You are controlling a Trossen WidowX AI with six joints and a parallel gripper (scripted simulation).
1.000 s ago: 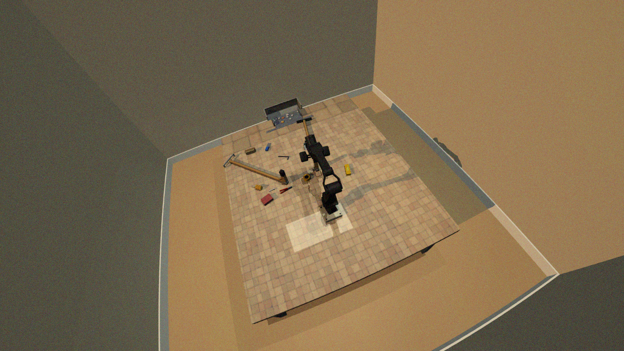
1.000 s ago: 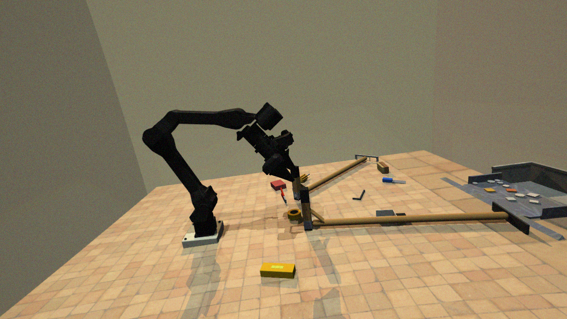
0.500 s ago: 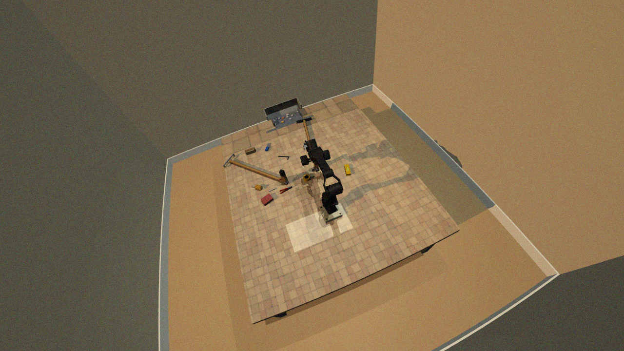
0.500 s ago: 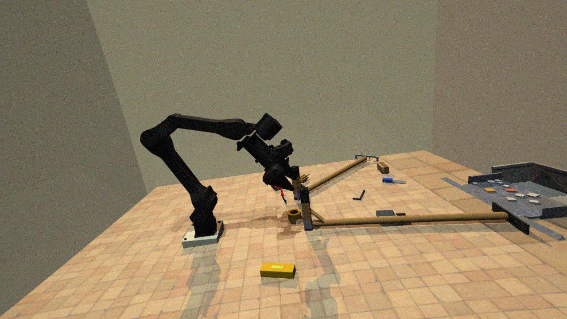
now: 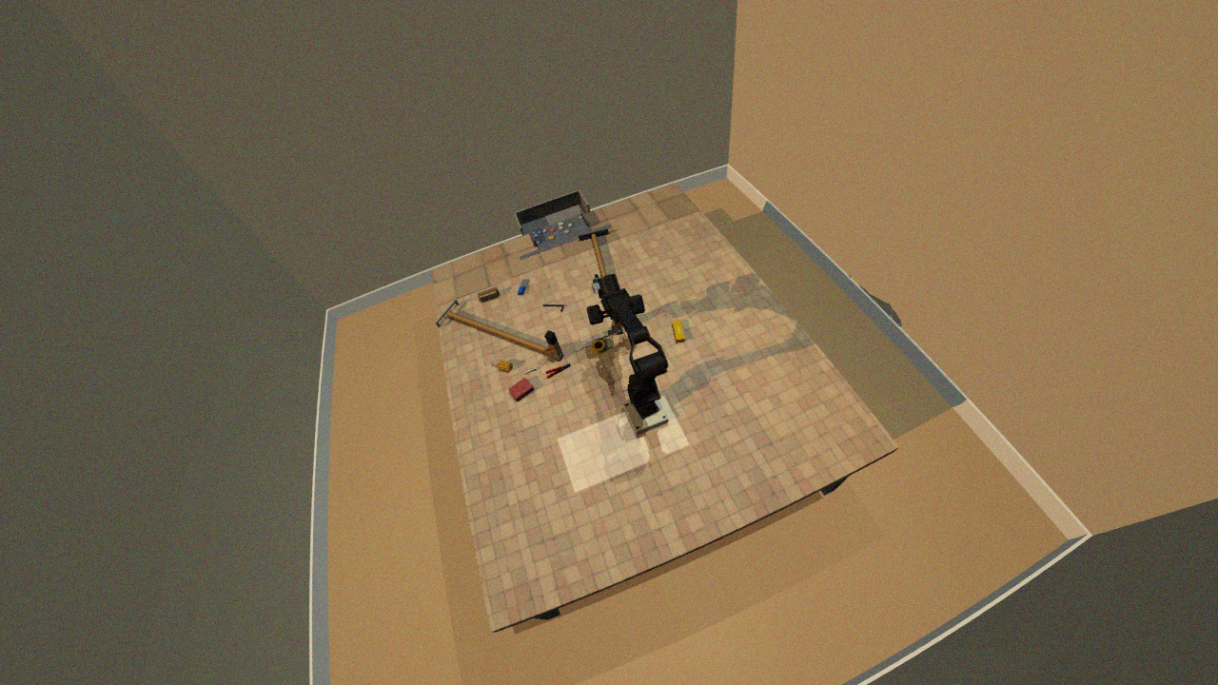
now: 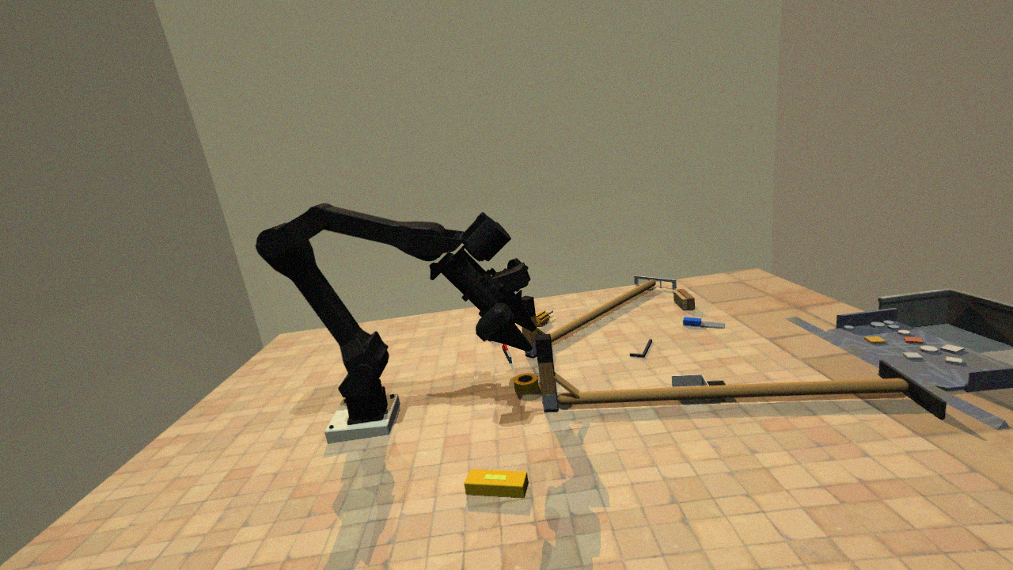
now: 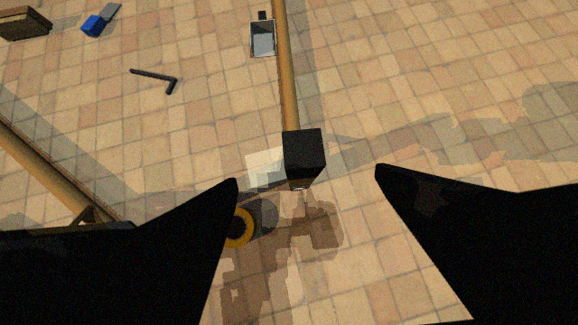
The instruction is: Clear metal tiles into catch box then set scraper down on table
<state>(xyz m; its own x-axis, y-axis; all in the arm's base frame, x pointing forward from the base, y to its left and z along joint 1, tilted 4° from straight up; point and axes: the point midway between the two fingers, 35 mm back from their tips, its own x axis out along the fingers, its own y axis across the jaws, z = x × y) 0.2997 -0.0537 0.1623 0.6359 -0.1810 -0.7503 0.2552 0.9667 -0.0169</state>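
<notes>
My gripper tip is now 13 cm above the yellow tape roll, 9 cm to the right of it and 1 cm past it. From my gripper tip the other things lie so: red screwdriver 26 cm to the left, 13 cm below, 3 cm behind; then yellow block 18 cm to the right, 13 cm below, 10 cm behind; then small grey box 29 cm ahead, 13 cm below, 4 cm to the right.
</notes>
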